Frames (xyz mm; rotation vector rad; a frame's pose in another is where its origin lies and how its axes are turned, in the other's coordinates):
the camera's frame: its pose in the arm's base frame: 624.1 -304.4 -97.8 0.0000 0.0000 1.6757
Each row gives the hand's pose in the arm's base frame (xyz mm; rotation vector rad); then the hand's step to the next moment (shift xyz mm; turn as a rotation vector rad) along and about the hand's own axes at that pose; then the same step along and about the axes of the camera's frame.
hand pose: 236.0 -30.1 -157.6 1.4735 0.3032 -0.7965
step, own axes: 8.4 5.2 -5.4 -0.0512 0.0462 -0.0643
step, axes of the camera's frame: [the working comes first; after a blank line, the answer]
step, axes of the arm's base frame: 10.9 2.2 -2.0 0.0109 0.0717 0.0603

1.1 -11.0 -2.0 0.0701 -0.0184 0.0603
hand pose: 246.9 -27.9 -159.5 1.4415 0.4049 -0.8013
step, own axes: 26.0 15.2 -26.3 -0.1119 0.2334 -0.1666
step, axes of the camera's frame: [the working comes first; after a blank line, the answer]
step, axes of the arm's base frame: 34.0 18.3 -10.3 0.1216 0.1735 0.2233

14.6 -35.8 -10.3 0.1598 -0.1391 0.2233
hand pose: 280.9 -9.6 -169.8 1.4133 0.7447 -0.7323
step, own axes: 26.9 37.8 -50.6 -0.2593 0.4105 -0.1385
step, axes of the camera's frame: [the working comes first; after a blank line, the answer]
step, axes of the arm's base frame: 45.4 51.5 -1.0 0.1806 0.1511 0.4466

46.4 -50.6 -1.0 0.1314 -0.1954 0.4466
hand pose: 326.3 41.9 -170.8 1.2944 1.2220 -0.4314
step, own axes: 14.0 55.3 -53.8 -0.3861 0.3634 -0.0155
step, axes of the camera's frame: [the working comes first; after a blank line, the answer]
step, axes of the arm's base frame: 27.2 69.2 25.0 0.1485 -0.0177 0.5089

66.0 -34.2 25.0 -0.0332 -0.1458 0.5089
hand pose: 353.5 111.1 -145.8 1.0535 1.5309 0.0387
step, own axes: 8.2 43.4 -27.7 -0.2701 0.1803 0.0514
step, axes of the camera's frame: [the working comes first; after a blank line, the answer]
step, axes of the arm's base frame: 3.9 45.0 26.0 0.1111 -0.0883 0.2966

44.3 -8.6 26.0 -0.0994 -0.1013 0.2966
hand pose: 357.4 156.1 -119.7 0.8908 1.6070 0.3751
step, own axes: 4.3 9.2 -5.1 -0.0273 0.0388 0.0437
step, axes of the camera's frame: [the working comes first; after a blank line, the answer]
step, axes of the arm's base frame: -1.7 10.3 4.5 0.0544 -0.0043 0.0343

10.4 0.6 4.5 -0.0100 -0.0537 0.0343
